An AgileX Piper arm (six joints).
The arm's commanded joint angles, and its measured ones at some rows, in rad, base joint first. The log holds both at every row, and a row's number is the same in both.
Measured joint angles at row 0:
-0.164 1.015 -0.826 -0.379 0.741 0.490
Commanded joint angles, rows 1 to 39:
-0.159 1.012 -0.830 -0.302 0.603 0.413
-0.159 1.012 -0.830 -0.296 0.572 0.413
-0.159 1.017 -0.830 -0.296 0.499 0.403
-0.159 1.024 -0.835 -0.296 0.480 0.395
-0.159 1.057 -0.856 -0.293 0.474 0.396
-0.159 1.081 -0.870 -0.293 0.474 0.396
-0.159 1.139 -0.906 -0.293 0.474 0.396
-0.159 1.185 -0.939 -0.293 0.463 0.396
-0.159 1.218 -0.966 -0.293 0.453 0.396
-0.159 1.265 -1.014 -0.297 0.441 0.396
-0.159 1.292 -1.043 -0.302 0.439 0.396
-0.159 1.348 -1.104 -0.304 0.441 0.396
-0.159 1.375 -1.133 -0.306 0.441 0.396
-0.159 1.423 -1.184 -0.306 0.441 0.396
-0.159 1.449 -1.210 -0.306 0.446 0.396
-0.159 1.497 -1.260 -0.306 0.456 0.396
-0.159 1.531 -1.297 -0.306 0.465 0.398
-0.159 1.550 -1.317 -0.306 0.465 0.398
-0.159 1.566 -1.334 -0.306 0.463 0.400
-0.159 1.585 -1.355 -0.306 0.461 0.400
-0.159 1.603 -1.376 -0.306 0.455 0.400
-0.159 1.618 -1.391 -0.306 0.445 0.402
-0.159 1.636 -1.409 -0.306 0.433 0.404
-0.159 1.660 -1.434 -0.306 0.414 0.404
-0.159 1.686 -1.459 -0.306 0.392 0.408
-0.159 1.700 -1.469 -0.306 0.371 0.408
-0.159 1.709 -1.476 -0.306 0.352 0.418
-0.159 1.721 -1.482 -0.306 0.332 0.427
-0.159 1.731 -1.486 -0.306 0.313 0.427
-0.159 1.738 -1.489 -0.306 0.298 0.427
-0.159 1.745 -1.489 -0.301 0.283 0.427
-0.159 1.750 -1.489 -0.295 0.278 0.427
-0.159 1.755 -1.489 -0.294 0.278 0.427
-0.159 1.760 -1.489 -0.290 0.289 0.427
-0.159 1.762 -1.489 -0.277 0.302 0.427
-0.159 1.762 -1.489 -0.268 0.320 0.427
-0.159 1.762 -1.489 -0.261 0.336 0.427
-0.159 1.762 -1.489 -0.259 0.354 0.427
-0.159 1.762 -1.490 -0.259 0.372 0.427
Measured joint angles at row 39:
-0.168 1.765 -1.475 -0.286 0.389 0.423
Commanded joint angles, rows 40 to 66:
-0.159 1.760 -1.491 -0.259 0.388 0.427
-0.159 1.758 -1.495 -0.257 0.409 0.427
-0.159 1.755 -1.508 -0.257 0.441 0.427
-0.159 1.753 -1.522 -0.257 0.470 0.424
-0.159 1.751 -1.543 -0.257 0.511 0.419
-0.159 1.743 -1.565 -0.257 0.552 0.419
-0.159 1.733 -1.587 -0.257 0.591 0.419
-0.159 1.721 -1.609 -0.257 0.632 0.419
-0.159 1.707 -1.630 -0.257 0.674 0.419
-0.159 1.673 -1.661 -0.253 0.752 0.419
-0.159 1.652 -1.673 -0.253 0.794 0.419
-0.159 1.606 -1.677 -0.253 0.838 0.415
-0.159 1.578 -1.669 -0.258 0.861 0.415
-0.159 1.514 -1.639 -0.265 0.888 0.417
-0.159 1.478 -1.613 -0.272 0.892 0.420
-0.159 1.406 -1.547 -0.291 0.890 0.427
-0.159 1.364 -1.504 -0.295 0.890 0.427
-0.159 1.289 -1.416 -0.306 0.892 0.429
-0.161 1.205 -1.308 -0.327 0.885 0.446
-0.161 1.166 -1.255 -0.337 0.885 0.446
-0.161 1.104 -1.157 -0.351 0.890 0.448
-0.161 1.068 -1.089 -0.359 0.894 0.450
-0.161 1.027 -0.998 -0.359 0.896 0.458
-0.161 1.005 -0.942 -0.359 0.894 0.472
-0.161 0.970 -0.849 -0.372 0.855 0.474
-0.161 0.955 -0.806 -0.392 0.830 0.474
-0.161 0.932 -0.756 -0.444 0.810 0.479
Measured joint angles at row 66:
-0.163 1.004 -0.912 -0.346 0.867 0.465
